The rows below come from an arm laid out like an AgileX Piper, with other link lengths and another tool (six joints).
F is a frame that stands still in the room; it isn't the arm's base.
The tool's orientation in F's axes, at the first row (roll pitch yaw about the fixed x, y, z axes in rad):
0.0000 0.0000 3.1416
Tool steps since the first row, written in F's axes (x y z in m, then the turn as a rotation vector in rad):
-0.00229 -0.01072 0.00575 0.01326 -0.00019 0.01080
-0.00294 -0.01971 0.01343 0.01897 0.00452 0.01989
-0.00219 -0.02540 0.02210 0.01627 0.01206 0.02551
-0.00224 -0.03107 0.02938 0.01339 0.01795 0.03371
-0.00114 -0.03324 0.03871 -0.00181 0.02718 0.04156
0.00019 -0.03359 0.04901 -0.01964 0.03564 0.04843
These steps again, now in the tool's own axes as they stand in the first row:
0.00229 0.01072 0.00575 -0.01326 0.00019 0.01080
0.00294 0.01971 0.01343 -0.01897 -0.00452 0.01989
0.00219 0.02540 0.02210 -0.01627 -0.01206 0.02551
0.00224 0.03107 0.02938 -0.01339 -0.01795 0.03371
0.00114 0.03324 0.03871 0.00181 -0.02718 0.04156
-0.00019 0.03359 0.04901 0.01964 -0.03564 0.04843

